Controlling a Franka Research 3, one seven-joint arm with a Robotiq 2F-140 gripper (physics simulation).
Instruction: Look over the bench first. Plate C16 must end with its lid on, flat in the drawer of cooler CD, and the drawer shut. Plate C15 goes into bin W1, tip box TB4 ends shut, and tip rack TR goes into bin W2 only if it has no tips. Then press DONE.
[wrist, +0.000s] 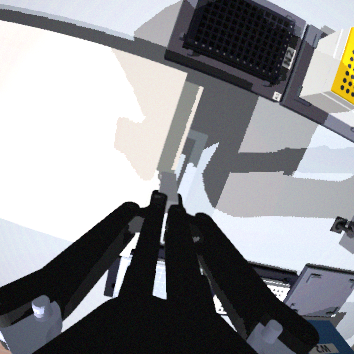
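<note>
My gripper (166, 183) is shut, with its fingertips beside the lower end of the front edge of a large white box (75, 135), whose label does not show. I cannot tell whether the tips touch it. A grey-blue handle outline (201, 139) shows just right of that edge. The blue bin W2 (327, 332) is at the bottom right, partly cut off. An open box with a raised grey lid (322, 290) stands beside it; white dotted contents (278, 289) show partly, and its label is hidden. Plates C16 and C15, bin W1 and DONE cannot be made out.
A black rack with a grid of dark holes (240, 37) sits at the top in a dark holder marked N2 (288, 58). A white box with a yellow perforated top (346, 70) stands at the upper right. A small dark fitting (341, 224) is at the right edge.
</note>
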